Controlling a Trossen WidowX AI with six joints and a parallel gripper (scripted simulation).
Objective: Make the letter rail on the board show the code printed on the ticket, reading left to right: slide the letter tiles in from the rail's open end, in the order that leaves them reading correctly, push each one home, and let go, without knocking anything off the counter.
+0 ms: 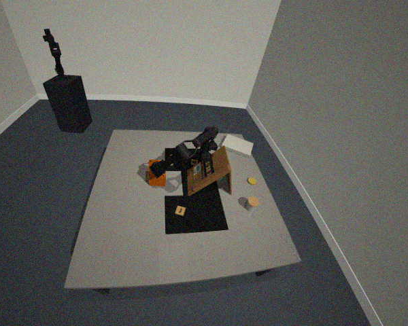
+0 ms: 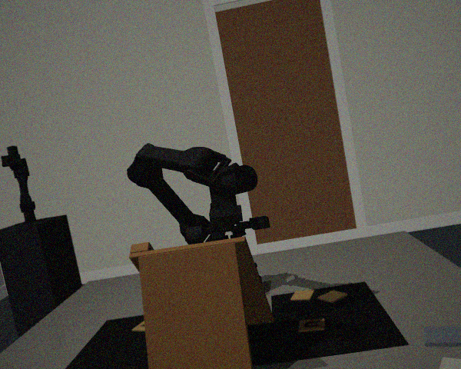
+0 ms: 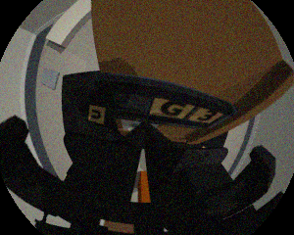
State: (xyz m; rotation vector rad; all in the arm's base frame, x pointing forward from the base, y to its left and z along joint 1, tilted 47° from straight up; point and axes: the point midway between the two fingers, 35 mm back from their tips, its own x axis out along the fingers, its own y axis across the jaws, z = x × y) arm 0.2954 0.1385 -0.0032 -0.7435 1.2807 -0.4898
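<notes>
Now: gripper tip 3 cm past the white ticket and 10 cm above it. Also, from my gripper tip: yellow disc 41 cm ahead, 1 cm to the right, 17 cm below; black mat 11 cm behind, 7 cm to the right, 18 cm below; grey-blue card 6 cm ahead, 45 cm to the left, 18 cm below.
</notes>
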